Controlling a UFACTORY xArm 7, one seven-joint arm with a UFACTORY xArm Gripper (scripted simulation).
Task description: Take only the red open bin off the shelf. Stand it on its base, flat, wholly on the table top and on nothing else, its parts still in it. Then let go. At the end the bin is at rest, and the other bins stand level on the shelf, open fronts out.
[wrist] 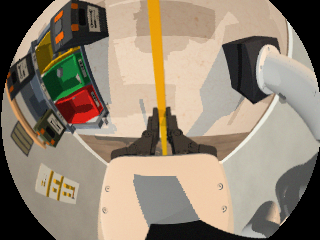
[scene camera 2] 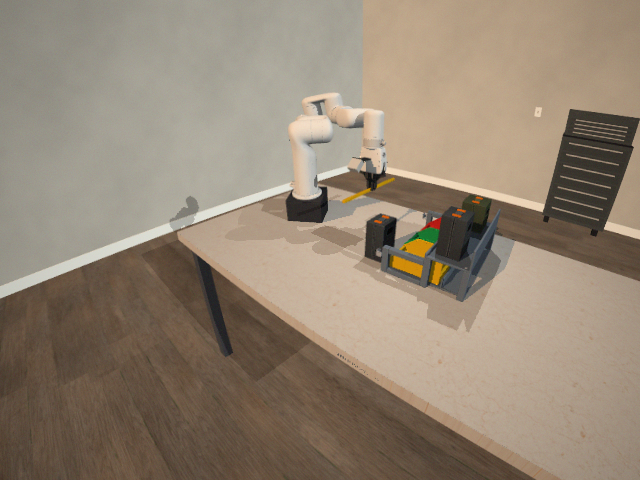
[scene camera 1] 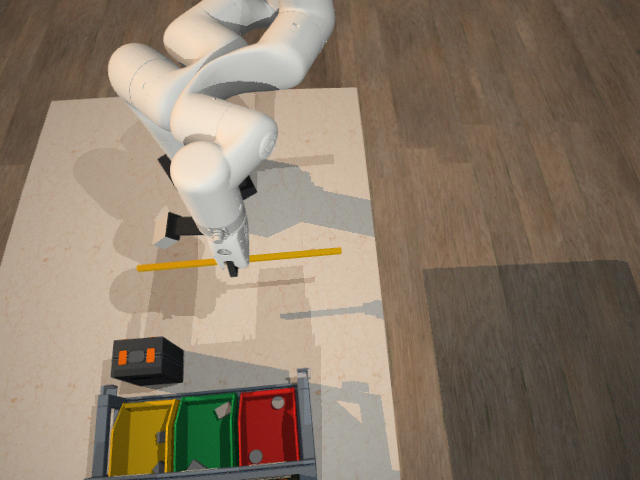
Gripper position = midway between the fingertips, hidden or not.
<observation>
I see my gripper (scene camera 1: 239, 260), a red open bin (scene camera 1: 260, 426), a green bin (wrist: 55, 86) and a yellow bin (scene camera 2: 415, 269).
The red open bin is seen too in the wrist view (wrist: 79, 110). My gripper also shows in the wrist view (wrist: 162, 114) and in scene camera 2 (scene camera 2: 371, 189).
</observation>
